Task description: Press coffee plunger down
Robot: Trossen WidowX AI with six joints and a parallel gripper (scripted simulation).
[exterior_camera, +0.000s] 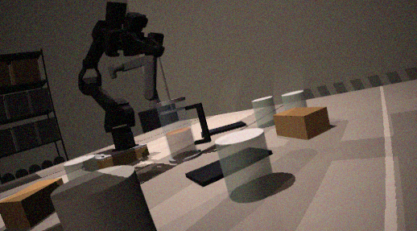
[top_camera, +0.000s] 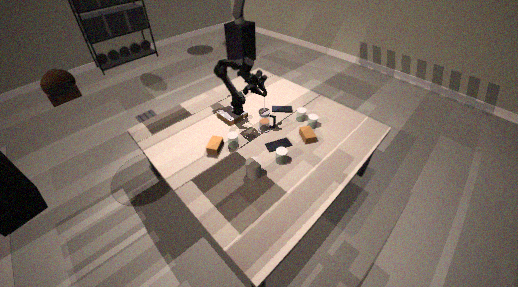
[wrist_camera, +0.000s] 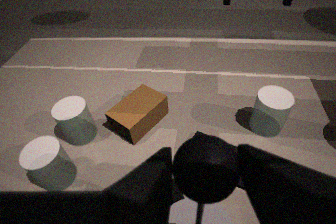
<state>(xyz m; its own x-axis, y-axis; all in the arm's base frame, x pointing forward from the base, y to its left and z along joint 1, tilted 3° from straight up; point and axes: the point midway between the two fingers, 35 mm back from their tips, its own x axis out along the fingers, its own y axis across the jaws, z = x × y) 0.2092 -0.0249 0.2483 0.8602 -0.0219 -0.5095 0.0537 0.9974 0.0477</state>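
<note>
Right now my gripper tip is 14 cm above the glass coffee press and 1 cm short of it.
</note>
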